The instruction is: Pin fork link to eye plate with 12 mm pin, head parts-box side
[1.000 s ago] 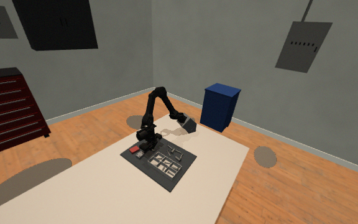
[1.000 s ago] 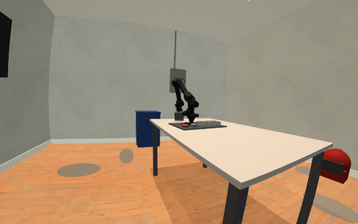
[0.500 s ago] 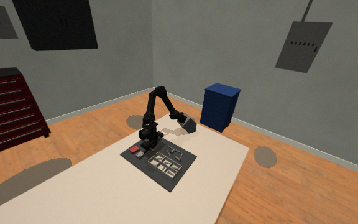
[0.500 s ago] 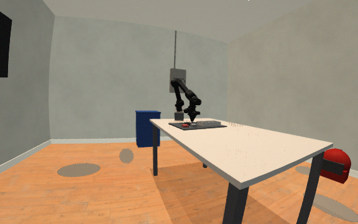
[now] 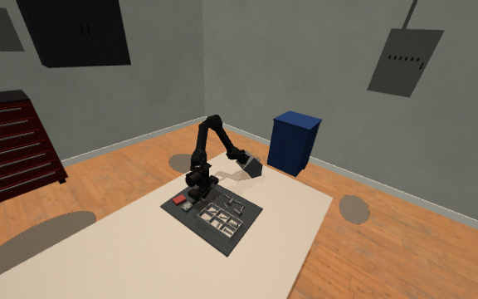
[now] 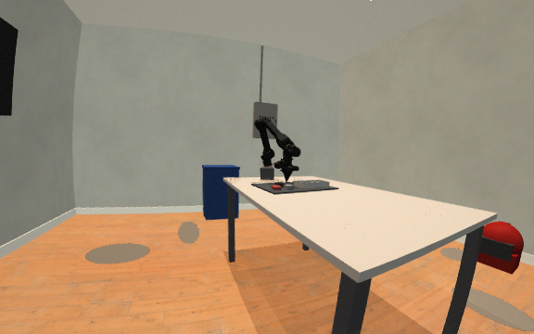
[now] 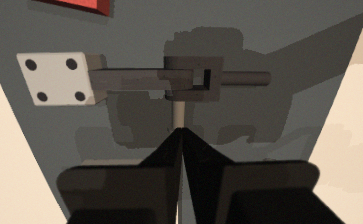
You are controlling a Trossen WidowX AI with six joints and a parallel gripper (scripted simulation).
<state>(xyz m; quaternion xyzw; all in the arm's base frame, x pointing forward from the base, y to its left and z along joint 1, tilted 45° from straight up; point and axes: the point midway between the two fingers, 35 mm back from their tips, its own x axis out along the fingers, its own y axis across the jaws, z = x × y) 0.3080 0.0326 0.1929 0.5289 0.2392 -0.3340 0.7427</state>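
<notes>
Right now my hand is 7 cm above the dark mat and 6 cm to the right of it. Also, from my hand: eye plate (6 cm below, 4 cm to the right, 2 cm ahead); fork link (6 cm below, 4 cm to the right, 2 cm behind); grey block (9 cm ahead, 5 cm below, 4 cm to the right).
</notes>
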